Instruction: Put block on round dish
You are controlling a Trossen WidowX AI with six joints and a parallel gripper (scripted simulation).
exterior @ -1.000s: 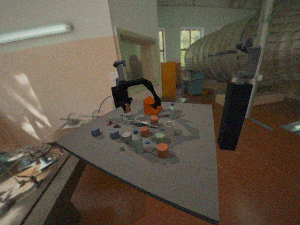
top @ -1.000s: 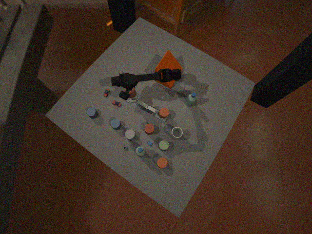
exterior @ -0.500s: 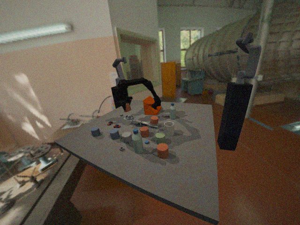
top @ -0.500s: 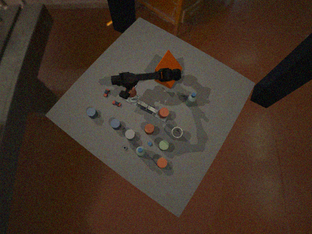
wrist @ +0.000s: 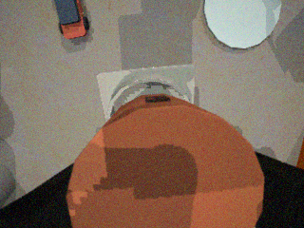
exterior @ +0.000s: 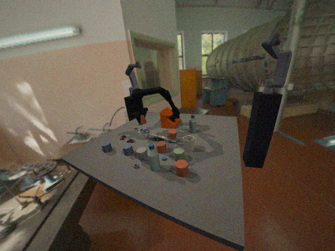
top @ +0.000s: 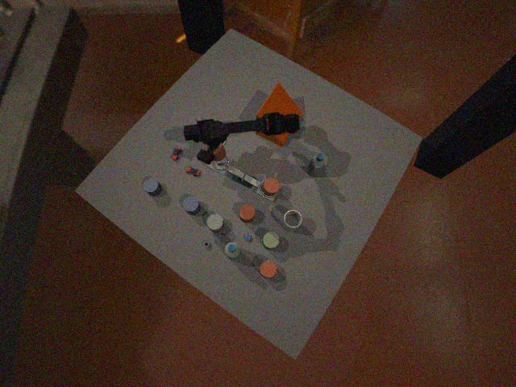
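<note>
Right now my gripper tip is 80 mm above the grey block and 10 mm to the right of it. Also, from my gripper tip: white cup: 430 mm to the left, 130 mm below, 100 mm ahead; then balance: 140 mm to the left, 130 mm below; then pale blue round dish: 170 mm below, 130 mm behind, 90 mm to the right.
</note>
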